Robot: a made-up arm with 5 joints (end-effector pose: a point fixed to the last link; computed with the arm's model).
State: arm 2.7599 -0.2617 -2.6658 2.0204 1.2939
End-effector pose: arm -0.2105 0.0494 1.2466 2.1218 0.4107 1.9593
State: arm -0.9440 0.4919 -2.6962 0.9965 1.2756
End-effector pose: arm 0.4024 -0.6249 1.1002 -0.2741 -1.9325 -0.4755
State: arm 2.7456 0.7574 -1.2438 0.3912 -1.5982
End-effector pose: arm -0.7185 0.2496 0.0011 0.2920 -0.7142 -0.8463
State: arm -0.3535 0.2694 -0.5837 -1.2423 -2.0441
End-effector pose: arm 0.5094 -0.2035 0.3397 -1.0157 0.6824 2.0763
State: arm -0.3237 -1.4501 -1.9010 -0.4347 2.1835
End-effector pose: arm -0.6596 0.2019 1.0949 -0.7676 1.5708 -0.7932
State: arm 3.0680 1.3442 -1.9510 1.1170 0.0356
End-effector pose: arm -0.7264 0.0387 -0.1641 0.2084 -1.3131 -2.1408
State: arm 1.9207 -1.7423 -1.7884 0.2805 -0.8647
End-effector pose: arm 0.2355 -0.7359 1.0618 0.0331 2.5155 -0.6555
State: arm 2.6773 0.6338 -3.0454 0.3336 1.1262
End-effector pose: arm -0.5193 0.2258 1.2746 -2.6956 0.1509 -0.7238
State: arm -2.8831 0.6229 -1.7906 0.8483 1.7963
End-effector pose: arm -0.8972 -0.2652 0.3780 1.3171 0.7852 2.2855
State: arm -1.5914 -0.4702 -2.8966 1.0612 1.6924
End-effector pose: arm -0.0161 0.2295 1.3951 -1.3305 -2.7231 0.0694
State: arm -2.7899 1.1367 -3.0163 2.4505 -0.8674
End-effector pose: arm -0.7573 -0.2912 0.5334 0.7150 -1.2287 -0.8171
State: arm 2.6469 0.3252 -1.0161 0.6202 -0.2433
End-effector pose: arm -0.6631 0.3302 0.1553 -0.4324 -0.9035 -2.1520
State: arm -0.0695 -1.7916 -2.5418 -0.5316 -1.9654
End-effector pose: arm -0.9761 0.0579 0.3531 -2.4275 -0.6180 -1.4605
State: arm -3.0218 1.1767 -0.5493 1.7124 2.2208
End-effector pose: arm 0.1561 -0.0216 -0.0036 -1.4345 -1.2608 1.8668
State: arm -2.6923 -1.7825 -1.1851 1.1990 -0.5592
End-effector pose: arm 0.1069 0.0472 1.1863 -1.1203 0.3029 -0.5019
